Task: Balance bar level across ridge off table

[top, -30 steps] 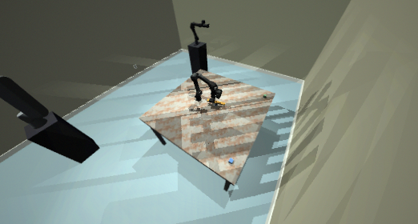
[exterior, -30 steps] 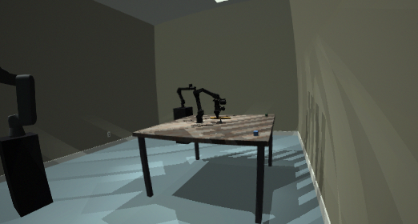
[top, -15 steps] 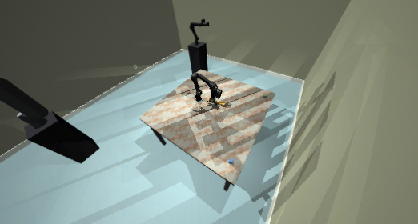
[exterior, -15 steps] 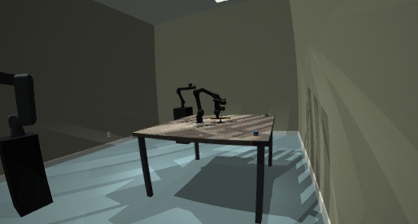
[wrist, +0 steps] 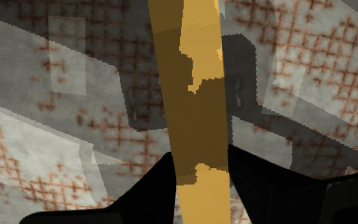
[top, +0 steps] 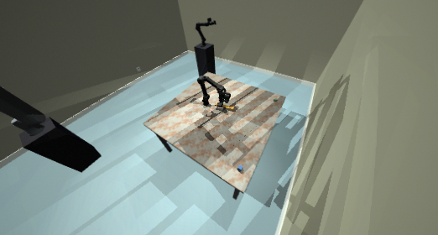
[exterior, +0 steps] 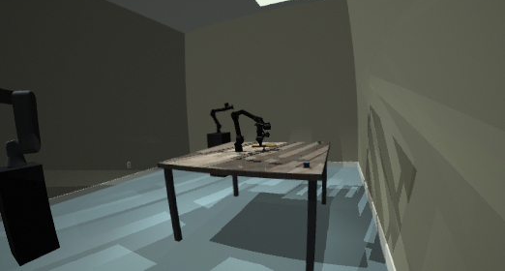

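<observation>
Now: the long yellow bar 3 cm ahead of my gripper tip and 1 cm to the left of it. The rest, counted from my gripper tip: small green cube 51 cm ahead, 47 cm to the left, 3 cm below; small blue cube 53 cm to the right, 51 cm ahead, 3 cm below.
</observation>
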